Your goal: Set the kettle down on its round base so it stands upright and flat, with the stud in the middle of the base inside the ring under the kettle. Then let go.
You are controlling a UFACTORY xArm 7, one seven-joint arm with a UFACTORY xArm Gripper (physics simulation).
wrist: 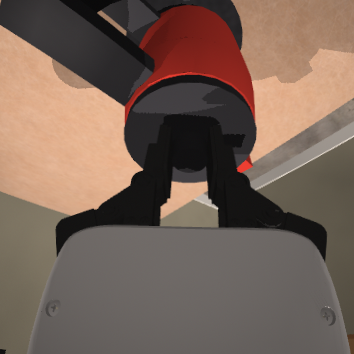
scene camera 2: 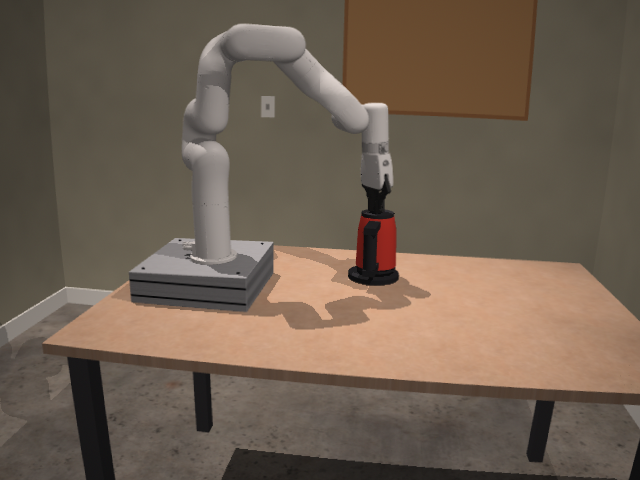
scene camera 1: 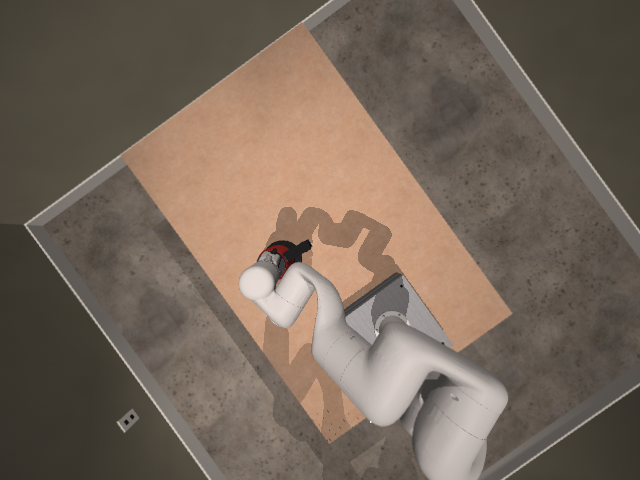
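The red kettle [scene camera 1: 282, 251] [scene camera 2: 386, 242] [wrist: 200, 50] stands on its black round base [scene camera 2: 391, 277] [wrist: 231, 15] and looks upright or nearly so in the scene camera 2 view. A dark band shows between its red body and the base. Its black handle [scene camera 1: 303, 246] [scene camera 2: 370, 250] [wrist: 85, 60] sticks out from the side. My gripper [scene camera 2: 376, 208] [wrist: 189, 141] points down from above and is shut on the knob of the kettle's lid. The stud and the ring are hidden under the kettle, so whether they are engaged cannot be seen.
The kettle and base are on the wooden table [scene camera 1: 248, 129] [scene camera 2: 491, 320], near its long edge in the scene camera 1 view. The arm's grey mounting block [scene camera 1: 423, 315] [scene camera 2: 188, 290] stands on the same table. Shadows of the arm fall around the kettle.
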